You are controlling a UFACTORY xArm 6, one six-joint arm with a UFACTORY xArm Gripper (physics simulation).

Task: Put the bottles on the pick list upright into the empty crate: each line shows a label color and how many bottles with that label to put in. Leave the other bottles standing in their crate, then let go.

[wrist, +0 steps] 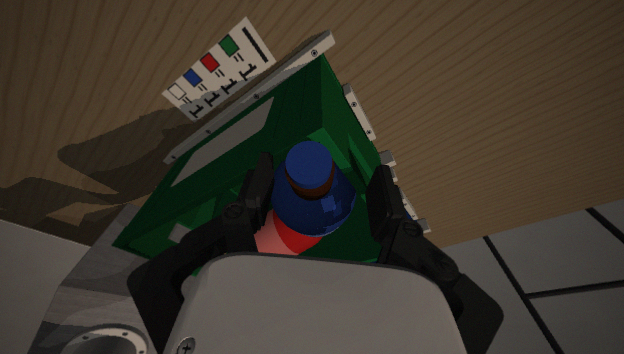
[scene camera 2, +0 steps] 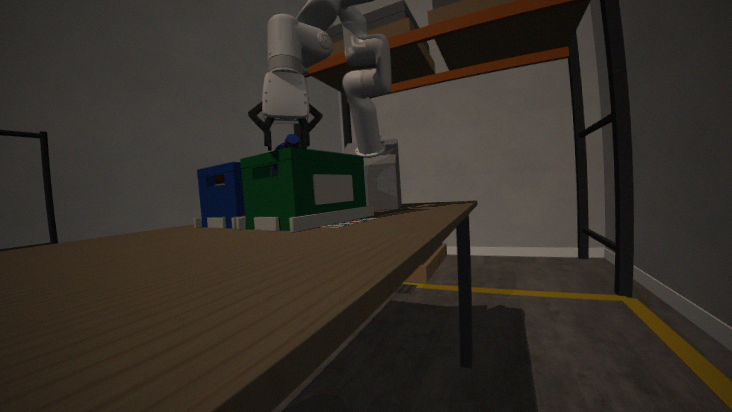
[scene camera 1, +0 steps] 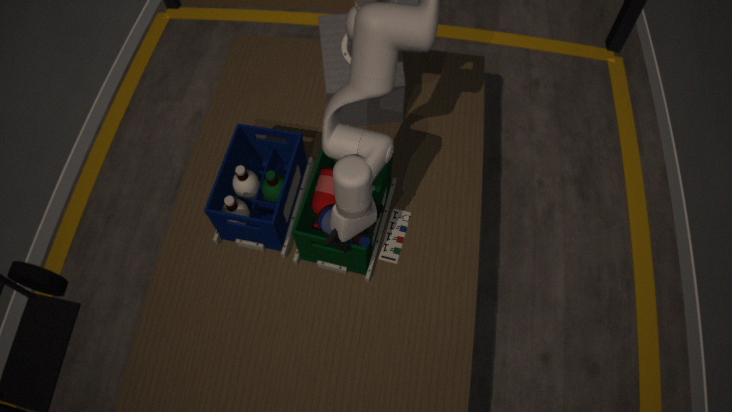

Labels:
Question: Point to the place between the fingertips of my gripper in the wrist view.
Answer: At 322,172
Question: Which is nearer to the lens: the red bottle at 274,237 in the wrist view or the blue bottle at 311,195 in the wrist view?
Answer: The blue bottle.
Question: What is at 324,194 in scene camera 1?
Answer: A red bottle.

